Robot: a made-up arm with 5 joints. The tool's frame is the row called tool.
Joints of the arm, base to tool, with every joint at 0 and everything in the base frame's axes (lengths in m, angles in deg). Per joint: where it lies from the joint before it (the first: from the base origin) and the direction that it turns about. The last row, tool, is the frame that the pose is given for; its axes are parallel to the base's.
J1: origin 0.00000 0.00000 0.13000 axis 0 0 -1
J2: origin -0.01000 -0.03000 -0.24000 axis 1 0 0
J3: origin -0.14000 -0.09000 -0.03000 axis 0 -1 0
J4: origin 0.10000 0.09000 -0.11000 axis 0 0 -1
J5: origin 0.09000 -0.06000 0.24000 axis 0 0 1
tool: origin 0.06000 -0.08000 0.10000
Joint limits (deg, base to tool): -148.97..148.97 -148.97..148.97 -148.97..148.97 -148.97..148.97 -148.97..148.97
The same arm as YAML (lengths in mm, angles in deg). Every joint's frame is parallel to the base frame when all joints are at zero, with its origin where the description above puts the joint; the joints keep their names.
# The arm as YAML. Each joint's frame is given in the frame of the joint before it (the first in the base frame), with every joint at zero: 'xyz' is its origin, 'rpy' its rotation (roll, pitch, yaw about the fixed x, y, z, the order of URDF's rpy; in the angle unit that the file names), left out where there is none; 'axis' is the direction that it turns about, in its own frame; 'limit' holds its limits. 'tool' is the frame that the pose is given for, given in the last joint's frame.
units:
  length: mm
  angle: deg
joints:
  - name: J1
    type: revolute
    origin:
      xyz: [0.0, 0.0, 130.0]
    axis: [0.0, 0.0, -1.0]
    limit:
      lower: -148.97
      upper: 148.97
  - name: J2
    type: revolute
    origin:
      xyz: [-10.0, -30.0, -240.0]
    axis: [1.0, 0.0, 0.0]
    limit:
      lower: -148.97
      upper: 148.97
  - name: J3
    type: revolute
    origin:
      xyz: [-140.0, -90.0, -30.0]
    axis: [0.0, -1.0, 0.0]
    limit:
      lower: -148.97
      upper: 148.97
  - name: J4
    type: revolute
    origin:
      xyz: [100.0, 90.0, -110.0]
    axis: [0.0, 0.0, -1.0]
    limit:
      lower: -148.97
      upper: 148.97
  - name: J5
    type: revolute
    origin:
      xyz: [90.0, -60.0, 240.0]
    axis: [0.0, 0.0, 1.0]
    limit:
      lower: -148.97
      upper: 148.97
tool:
  origin:
    xyz: [60.0, -80.0, 100.0]

